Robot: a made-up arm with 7 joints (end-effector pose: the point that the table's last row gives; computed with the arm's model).
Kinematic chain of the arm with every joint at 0, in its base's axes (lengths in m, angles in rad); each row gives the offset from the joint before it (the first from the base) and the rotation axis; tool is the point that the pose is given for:
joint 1: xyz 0 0 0.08 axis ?
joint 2: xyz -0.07 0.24 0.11 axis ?
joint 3: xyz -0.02 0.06 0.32 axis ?
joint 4: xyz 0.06 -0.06 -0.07 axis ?
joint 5: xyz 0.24 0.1 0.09 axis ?
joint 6: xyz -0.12 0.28 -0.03 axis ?
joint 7: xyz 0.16 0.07 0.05 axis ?
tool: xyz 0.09 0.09 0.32
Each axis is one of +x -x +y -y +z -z.
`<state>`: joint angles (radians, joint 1 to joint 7).
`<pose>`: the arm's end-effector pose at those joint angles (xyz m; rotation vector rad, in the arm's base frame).
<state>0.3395 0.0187 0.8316 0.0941 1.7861 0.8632 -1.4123</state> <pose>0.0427 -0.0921 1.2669 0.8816 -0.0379 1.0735</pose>
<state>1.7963 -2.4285 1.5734 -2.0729 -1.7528 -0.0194 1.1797</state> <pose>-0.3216 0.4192 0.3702 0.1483 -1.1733 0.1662</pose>
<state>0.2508 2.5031 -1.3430 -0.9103 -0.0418 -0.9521 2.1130</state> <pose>0.1285 0.6331 0.2073 0.3528 0.8036 -0.0409</pose>
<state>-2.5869 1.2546 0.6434 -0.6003 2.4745 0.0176 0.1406</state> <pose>0.3924 0.5290 0.4196 -0.8905 -2.2940 -0.4903</pose>
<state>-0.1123 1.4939 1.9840 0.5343 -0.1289 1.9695 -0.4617</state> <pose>-0.8526 0.3436 0.6469 -0.1628 -1.3980 -0.2453</pose>
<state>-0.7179 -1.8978 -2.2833 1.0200 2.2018 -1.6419 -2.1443</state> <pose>0.7947 0.0120 0.2087 1.0925 0.5953 -0.4976</pose>
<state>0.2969 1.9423 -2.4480 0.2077 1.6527 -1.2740 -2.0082</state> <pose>-0.3225 0.3354 -0.4162 -0.7865 1.7856 -0.6423</pose>
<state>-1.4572 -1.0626 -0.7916 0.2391 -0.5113 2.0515 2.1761</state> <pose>0.4349 -0.1139 0.3022 2.0714 -1.8866 -0.1856</pose>
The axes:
joint 1: +z
joint 2: -y
joint 3: -z
joint 4: +x
joint 5: +x
joint 6: +z
joint 7: -y

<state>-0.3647 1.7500 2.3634 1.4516 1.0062 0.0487 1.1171</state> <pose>-0.1454 0.7917 -0.4019 -0.7563 0.6787 0.0613</pose>
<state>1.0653 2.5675 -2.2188 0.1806 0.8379 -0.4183 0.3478</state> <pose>-0.7505 -0.0266 -0.6256 -0.6394 -1.9147 1.7052</pose>
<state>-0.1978 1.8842 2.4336 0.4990 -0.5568 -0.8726 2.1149</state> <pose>-0.4116 -0.1201 0.2412 0.3905 -0.2422 3.0166</pose>
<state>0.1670 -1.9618 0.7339 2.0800 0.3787 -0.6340 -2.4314</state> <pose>0.4722 -0.1095 -0.2798 -2.7591 -0.9307 -0.0106</pose>
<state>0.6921 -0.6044 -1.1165 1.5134 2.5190 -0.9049 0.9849</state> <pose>-0.2326 0.3994 -0.0873 -0.0095 -2.5682 1.2922</pose>
